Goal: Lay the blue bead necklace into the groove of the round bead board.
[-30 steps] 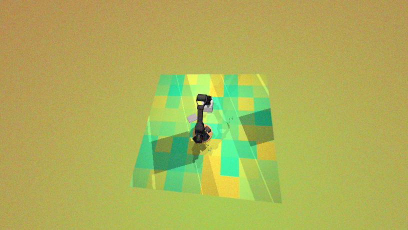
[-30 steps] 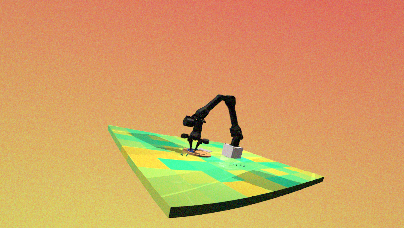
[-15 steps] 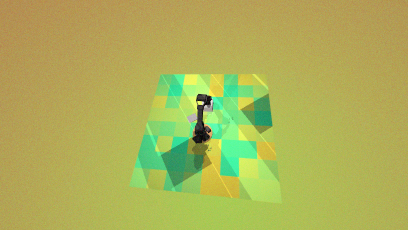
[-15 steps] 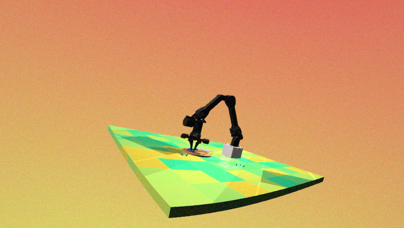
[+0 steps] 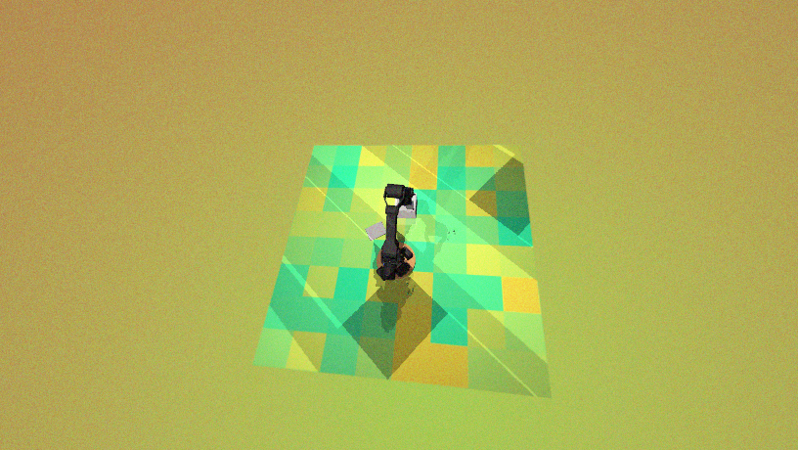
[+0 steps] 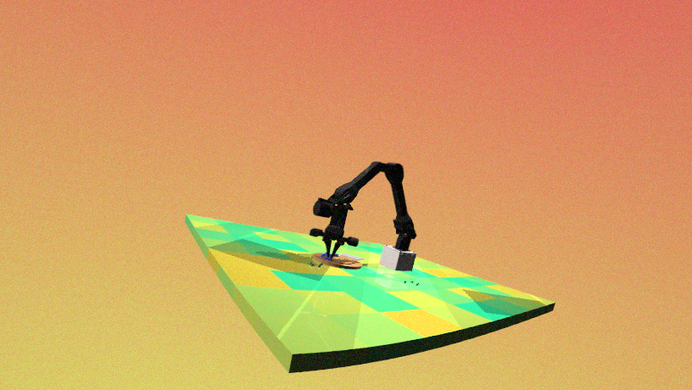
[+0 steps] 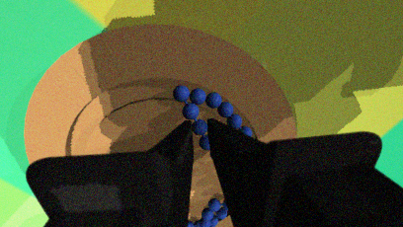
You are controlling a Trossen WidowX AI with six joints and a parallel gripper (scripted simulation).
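My gripper tip is 5 cm past the round bead board and 1 cm above it. Round my gripper tip: flat grey piece: 22 cm behind, 11 cm to the right, 1 cm below.
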